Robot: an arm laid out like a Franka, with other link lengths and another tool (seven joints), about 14 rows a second.
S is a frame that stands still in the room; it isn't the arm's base.
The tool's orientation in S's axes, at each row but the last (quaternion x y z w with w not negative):
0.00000 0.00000 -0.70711 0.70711
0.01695 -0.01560 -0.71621 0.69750
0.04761 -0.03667 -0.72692 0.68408
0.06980 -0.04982 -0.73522 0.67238
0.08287 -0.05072 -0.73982 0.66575
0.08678 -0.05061 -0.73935 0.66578
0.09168 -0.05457 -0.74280 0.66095
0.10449 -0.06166 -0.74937 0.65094
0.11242 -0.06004 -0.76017 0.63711
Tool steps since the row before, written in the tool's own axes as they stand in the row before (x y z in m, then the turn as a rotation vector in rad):
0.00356 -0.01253 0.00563 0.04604 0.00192 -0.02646
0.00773 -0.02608 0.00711 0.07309 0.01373 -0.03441
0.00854 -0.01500 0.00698 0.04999 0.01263 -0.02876
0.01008 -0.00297 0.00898 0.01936 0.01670 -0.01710
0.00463 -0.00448 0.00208 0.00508 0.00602 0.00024
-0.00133 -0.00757 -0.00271 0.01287 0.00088 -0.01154
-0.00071 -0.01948 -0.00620 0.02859 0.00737 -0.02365
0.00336 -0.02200 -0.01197 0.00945 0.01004 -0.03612
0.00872 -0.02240 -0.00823 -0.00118 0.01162 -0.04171
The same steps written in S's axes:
-0.01253 -0.00356 0.00563 0.00192 -0.04604 -0.02646
-0.02657 -0.00705 0.00588 0.01336 -0.07338 -0.03393
-0.01621 -0.00769 0.00499 0.01298 -0.05033 -0.02801
-0.00531 -0.00995 0.00799 0.01763 -0.02044 -0.01475
-0.00523 -0.00419 0.00096 0.00533 -0.00571 0.00107
-0.00672 0.00225 -0.00402 0.00185 -0.01241 -0.01192
-0.01756 0.00330 -0.00995 0.00896 -0.02830 -0.02345
-0.01878 0.00039 -0.01690 0.01699 -0.00922 -0.03348
-0.02078 -0.00408 -0.01404 0.02161 0.00122 -0.03752

